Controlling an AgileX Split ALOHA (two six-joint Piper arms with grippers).
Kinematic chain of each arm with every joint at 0, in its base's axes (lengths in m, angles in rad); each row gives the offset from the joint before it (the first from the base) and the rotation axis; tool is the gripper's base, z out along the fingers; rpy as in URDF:
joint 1: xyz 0 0 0.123 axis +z
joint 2: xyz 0 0 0 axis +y
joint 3: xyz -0.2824 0 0.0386 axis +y
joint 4: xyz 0.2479 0 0.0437 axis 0.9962 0 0.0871
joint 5: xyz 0 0 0 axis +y
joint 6: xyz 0.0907 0 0.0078 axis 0.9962 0 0.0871
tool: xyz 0 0 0 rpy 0 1.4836 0
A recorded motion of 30 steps. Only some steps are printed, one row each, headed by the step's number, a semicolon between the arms.
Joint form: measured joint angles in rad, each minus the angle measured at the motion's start. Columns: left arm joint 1, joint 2, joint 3, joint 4, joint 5, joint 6; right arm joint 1, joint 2, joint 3, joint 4, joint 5, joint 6.
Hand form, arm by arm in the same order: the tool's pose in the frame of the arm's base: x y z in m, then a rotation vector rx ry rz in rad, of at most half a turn. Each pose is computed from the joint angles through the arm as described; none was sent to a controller.
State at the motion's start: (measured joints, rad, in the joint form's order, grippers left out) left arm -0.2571 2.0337 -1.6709 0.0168 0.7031 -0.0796; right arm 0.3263 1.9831 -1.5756 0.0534 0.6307 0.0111
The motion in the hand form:
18: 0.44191 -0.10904 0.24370 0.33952 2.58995 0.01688; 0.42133 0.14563 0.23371 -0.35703 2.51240 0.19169
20: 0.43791 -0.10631 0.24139 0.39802 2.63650 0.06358; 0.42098 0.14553 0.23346 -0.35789 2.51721 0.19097
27: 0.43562 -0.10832 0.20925 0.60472 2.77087 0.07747; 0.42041 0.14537 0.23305 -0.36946 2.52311 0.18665
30: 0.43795 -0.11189 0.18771 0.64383 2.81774 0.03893; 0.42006 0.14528 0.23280 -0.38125 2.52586 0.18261
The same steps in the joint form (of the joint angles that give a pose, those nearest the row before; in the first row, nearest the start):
18: 0.0000 0.0000 -0.0443 0.0873 0.1145 0.0323; 0.0000 0.0000 0.0000 0.0000 0.0063 0.0000
20: 0.0000 0.0000 -0.0444 0.1055 0.1719 0.0659; 0.0000 0.0000 0.0000 0.0000 0.0112 0.0000
27: 0.0000 0.0647 -0.0467 0.0629 0.2732 0.2176; 0.0000 0.0000 0.0000 0.0000 0.0190 -0.0081
30: 0.0000 0.1119 -0.0467 0.0248 0.2772 0.2529; 0.0000 0.0000 0.0000 0.0000 0.0238 -0.0168

